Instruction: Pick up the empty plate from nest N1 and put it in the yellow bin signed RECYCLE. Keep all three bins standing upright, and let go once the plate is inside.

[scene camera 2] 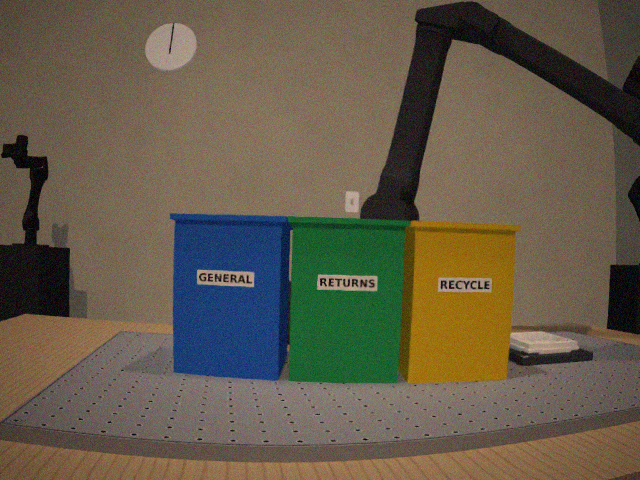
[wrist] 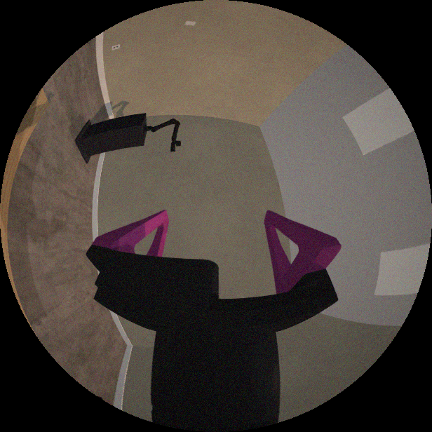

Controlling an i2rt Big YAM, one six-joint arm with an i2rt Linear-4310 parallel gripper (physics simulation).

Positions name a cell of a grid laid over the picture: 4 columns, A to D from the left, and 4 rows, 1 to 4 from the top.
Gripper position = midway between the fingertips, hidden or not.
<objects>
my gripper: wrist C2; not seen in scene camera 2 (out of frame)
yellow bin: scene camera 2 C3; not seen in the wrist view (out of frame)
white plate: scene camera 2 D3; not seen in the wrist view (out of frame)
</objects>
